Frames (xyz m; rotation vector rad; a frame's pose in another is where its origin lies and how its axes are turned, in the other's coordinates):
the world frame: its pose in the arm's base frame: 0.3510 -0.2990 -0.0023 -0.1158 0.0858 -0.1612
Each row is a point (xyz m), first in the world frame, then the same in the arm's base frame.
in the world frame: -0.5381 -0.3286 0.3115
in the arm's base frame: -0.1997 -0.4988 0.3868
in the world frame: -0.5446 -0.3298 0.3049
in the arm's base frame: -0.2069 -0.4996 0.3809
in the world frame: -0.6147 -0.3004 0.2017
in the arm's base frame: -0.2810 -0.4704 0.2805
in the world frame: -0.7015 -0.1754 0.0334
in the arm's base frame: -0.3629 -0.3517 0.1053
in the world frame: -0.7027 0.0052 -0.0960
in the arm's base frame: -0.3483 -0.1884 -0.0447
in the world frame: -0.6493 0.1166 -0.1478
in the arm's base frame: -0.2834 -0.0936 -0.1135
